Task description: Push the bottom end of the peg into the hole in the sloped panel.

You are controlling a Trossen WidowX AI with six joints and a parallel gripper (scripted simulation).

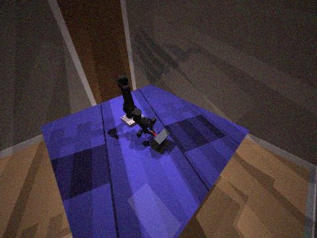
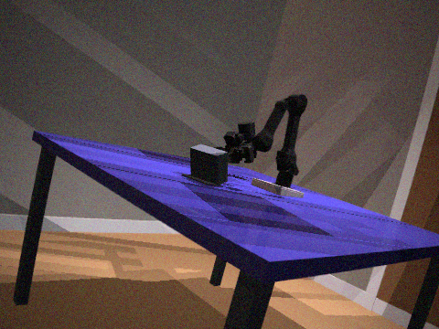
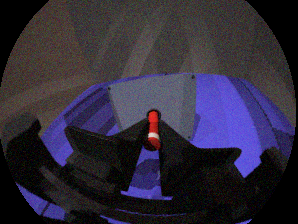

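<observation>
The dark sloped panel is 40 mm ahead of my gripper tip, 20 mm below it and 10 mm to the left of it. Also, from my gripper tip: red peg (10 mm behind).
</observation>
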